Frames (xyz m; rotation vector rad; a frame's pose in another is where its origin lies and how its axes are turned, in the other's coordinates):
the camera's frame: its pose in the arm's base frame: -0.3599 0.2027 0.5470 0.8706 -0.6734 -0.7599
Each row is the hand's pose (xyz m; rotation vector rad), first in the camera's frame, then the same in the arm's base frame.
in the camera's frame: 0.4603 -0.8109 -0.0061 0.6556 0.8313 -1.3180
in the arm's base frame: -0.3427 -0.5107 -0.0532 2.1287 0.5663 -1.1931
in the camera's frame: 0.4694 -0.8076 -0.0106 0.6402 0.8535 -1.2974
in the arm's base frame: -0.3332 -0.5148 -0.0507 2.1105 0.5784 -1.1671
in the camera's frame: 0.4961 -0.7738 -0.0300 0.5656 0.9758 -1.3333
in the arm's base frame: -0.2931 -0.5138 -0.0256 2.0583 0.7427 -1.1371
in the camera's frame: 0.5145 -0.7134 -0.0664 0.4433 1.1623 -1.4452
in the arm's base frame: -0.2365 -0.4879 0.0122 1.9769 1.0325 -1.1304
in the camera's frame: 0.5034 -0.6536 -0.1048 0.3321 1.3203 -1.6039
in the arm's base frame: -0.1950 -0.4376 0.0426 1.9028 1.3245 -1.1622
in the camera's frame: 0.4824 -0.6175 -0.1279 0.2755 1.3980 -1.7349
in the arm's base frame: -0.1780 -0.3957 0.0580 1.8665 1.5089 -1.2082
